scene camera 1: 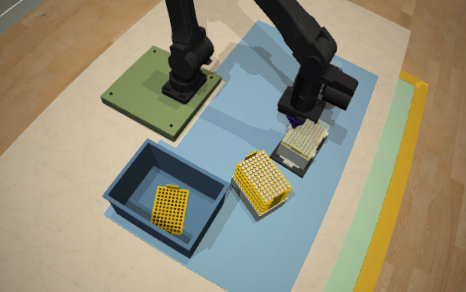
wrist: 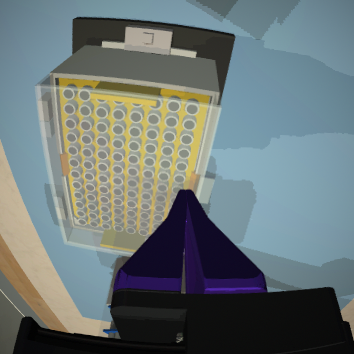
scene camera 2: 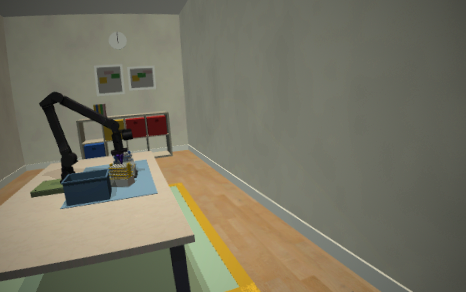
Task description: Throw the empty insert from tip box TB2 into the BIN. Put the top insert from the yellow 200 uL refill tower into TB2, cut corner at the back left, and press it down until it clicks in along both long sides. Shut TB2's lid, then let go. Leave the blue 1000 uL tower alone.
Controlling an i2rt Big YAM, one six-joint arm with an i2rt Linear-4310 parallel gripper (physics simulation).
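Observation:
Tip box TB2 point(scene camera 1: 296, 156) point(wrist: 135, 67) stands on a dark base; a yellow insert full of tips point(wrist: 126, 150) sits inside. Its clear lid point(wrist: 46, 150) lies over the top; whether it is latched I cannot tell. My gripper point(scene camera 1: 295, 122) point(scene camera 2: 118, 159) point(wrist: 184, 197) is shut and empty, its purple tips at the lid's edge on the side nearest the wrist; contact is unclear. An empty yellow insert point(scene camera 1: 170, 210) lies in the bin point(scene camera 1: 186, 169) point(scene camera 2: 87, 192). The yellow tower point(scene camera 1: 262, 182) point(scene camera 2: 120, 173) stands between bin and TB2. The blue tower is mostly hidden; small blue parts show beside the gripper body in the wrist view.
The arm's foot stands on a green plate point(scene camera 1: 135, 105) behind the bin. A blue mat point(scene camera 1: 245, 245) lies under the bin, tower and TB2 on the pale table point(scene camera 1: 55, 165). The arm reaches over the mat from behind TB2.

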